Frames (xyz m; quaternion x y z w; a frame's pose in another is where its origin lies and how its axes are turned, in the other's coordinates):
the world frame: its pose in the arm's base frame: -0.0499 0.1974 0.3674 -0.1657 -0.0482 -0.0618 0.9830
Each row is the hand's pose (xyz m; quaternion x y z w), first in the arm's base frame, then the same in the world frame.
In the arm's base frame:
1: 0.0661 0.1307 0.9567 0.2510 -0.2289 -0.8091 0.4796
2: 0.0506 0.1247 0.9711 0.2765 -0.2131 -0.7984 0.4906
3: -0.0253 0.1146 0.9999 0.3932 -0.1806 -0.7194 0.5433
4: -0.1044 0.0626 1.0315 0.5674 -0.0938 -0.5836 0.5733
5: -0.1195 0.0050 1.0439 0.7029 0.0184 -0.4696 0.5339
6: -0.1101 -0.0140 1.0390 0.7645 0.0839 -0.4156 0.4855
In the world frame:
1: 0.1895 -0.2351 0.5235 0.3014 -0.0523 -0.8158 0.4909
2: 0.1765 -0.2474 0.5362 0.3278 -0.0364 -0.8032 0.4961
3: 0.1059 -0.2765 0.5655 0.4531 -0.0078 -0.7225 0.5221
4: 0.0369 -0.3463 0.5839 0.6305 0.0672 -0.5812 0.5102
5: 0.0295 -0.4063 0.5775 0.7557 0.1651 -0.4595 0.4365
6: 0.0403 -0.4213 0.5659 0.8068 0.2220 -0.4015 0.3722

